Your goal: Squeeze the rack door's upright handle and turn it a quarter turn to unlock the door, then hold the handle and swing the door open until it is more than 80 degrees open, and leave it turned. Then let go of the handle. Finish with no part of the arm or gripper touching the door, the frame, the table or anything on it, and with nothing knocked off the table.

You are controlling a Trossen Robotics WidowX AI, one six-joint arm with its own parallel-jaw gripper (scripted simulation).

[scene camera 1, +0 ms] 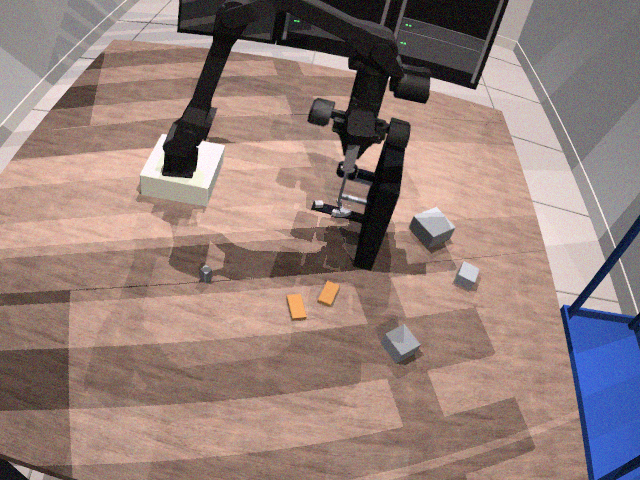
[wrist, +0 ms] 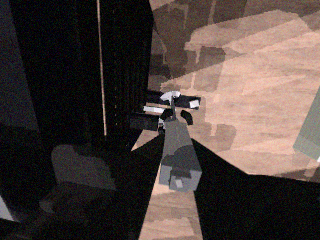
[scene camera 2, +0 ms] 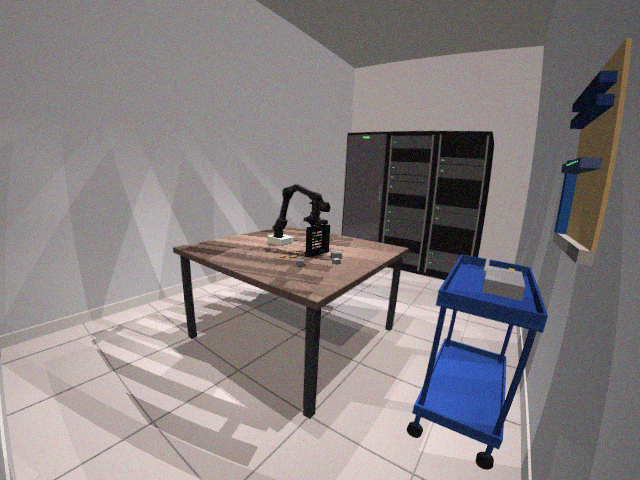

Labels:
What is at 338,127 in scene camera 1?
My gripper.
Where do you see a black rack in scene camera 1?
385,201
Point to a black rack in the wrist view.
47,114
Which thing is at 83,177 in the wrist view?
My gripper.

